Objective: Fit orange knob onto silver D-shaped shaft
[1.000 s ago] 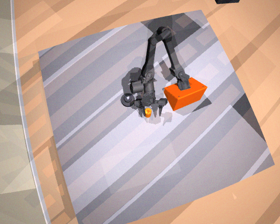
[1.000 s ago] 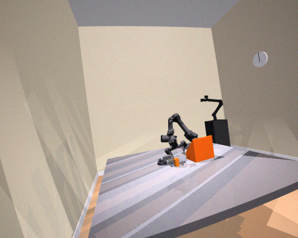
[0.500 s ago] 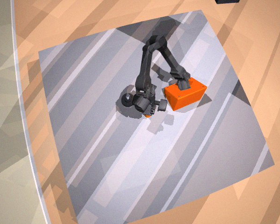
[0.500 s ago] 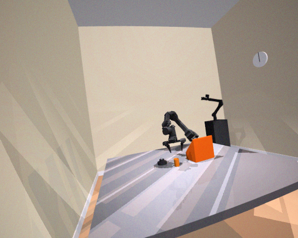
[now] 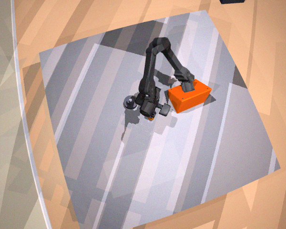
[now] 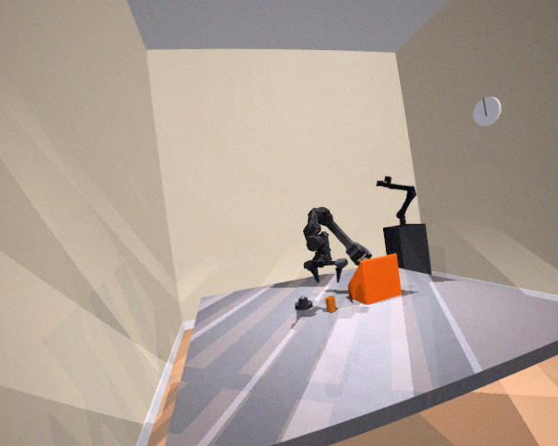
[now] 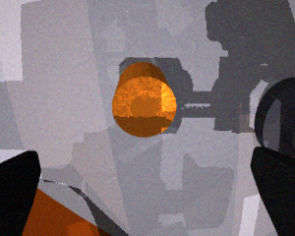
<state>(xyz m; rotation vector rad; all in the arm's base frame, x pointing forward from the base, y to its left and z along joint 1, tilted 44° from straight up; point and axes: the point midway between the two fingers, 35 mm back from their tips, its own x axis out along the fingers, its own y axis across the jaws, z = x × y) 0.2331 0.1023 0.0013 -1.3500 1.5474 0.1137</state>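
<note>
Now: gripper tip 80 mm above the orange knob. From my gripper tip the other things lie so: dark round pedestal: 100 mm ahead, 120 mm to the right, 90 mm below.
</note>
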